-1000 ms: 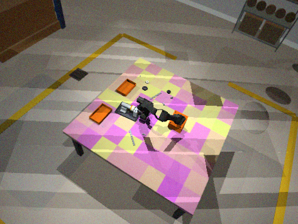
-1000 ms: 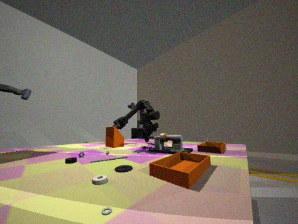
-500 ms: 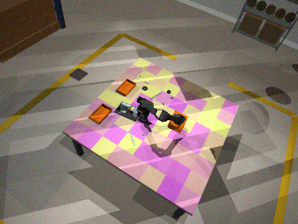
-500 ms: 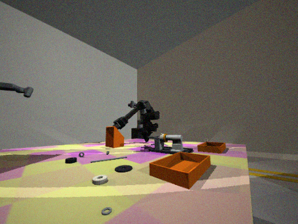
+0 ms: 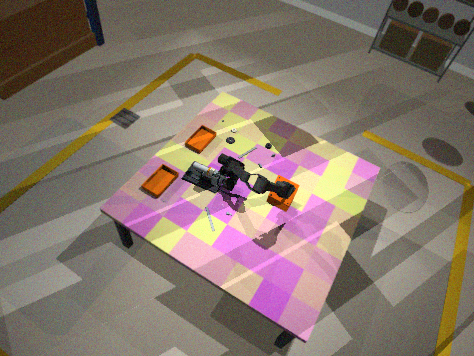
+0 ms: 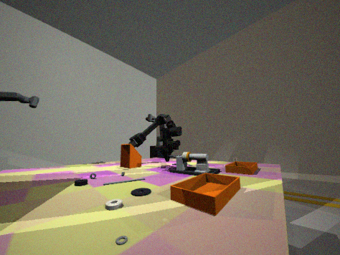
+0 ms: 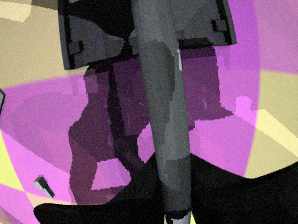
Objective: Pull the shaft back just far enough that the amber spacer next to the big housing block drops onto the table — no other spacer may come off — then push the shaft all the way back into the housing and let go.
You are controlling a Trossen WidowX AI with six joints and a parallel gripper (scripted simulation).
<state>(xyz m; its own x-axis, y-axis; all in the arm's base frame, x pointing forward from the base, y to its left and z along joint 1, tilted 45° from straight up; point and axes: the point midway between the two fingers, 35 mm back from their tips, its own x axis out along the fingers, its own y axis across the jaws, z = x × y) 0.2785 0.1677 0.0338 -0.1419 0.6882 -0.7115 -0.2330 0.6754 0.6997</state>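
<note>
The grey shaft lies 60 mm ahead of my gripper tip, 20 mm to the left of it and 30 mm above it. From my gripper tip the other things lie so: black disc (260 mm ahead, 310 mm to the right, 40 mm below); amber spacer (150 mm ahead, 40 mm to the left, 30 mm above).
</note>
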